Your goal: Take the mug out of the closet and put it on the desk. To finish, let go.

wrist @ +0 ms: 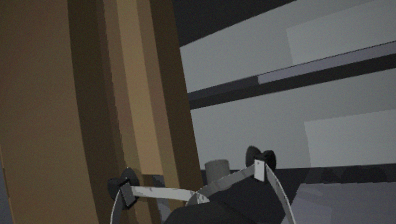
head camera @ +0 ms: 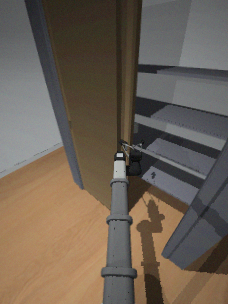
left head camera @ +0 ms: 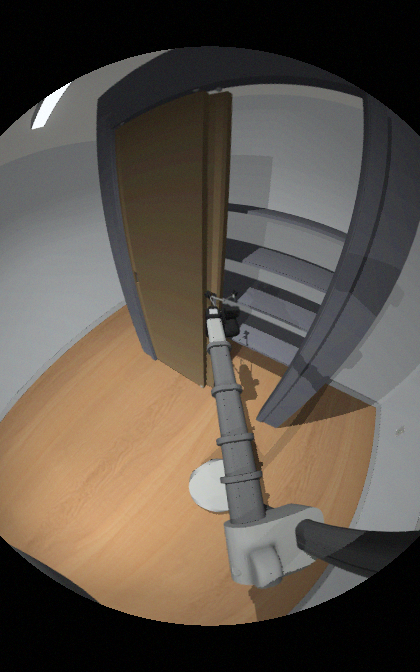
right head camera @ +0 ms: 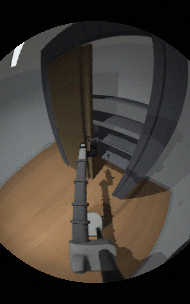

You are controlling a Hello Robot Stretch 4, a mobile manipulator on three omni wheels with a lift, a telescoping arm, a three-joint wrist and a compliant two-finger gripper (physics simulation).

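Where they show: robot's base, link origin: point(right head camera: 90, 222).
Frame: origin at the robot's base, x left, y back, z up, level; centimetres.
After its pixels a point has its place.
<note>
The mug point(wrist: 216, 170) @[x -14.7, y -136.4, z 88.0 cm], a plain grey cylinder, stands on a dark shelf inside the closet, close to the door's edge. Its lower part is hidden behind a finger strip in the wrist view. My gripper point(head camera: 132, 143) @[x -8.2, y -93.1, z 99.4 cm] point(left head camera: 221, 295) point(right head camera: 93, 139) point(wrist: 192, 170) @[x -8.2, y -93.1, z 99.4 cm] is open and empty at the closet opening. The mug shows between the fingertips, nearer the right one, and farther back. The left fingertip is in front of the door's edge. The desk does not show in these views.
The wooden sliding door point(head camera: 92, 100) @[x 18.7, y -103.1, z 125.1 cm] point(left head camera: 165, 240) point(wrist: 37, 110) @[x 12.9, y -98.3, z 110.2 cm] covers the closet's left side. Several grey shelves, one of them a middle shelf point(head camera: 190, 117) @[x -52.6, y -106.7, z 111.6 cm] point(left head camera: 290, 267), span the right side. The dark door frame point(head camera: 187, 240) @[x -47.9, y -47.1, z 46.8 cm] point(left head camera: 357, 240) stands at the right.
</note>
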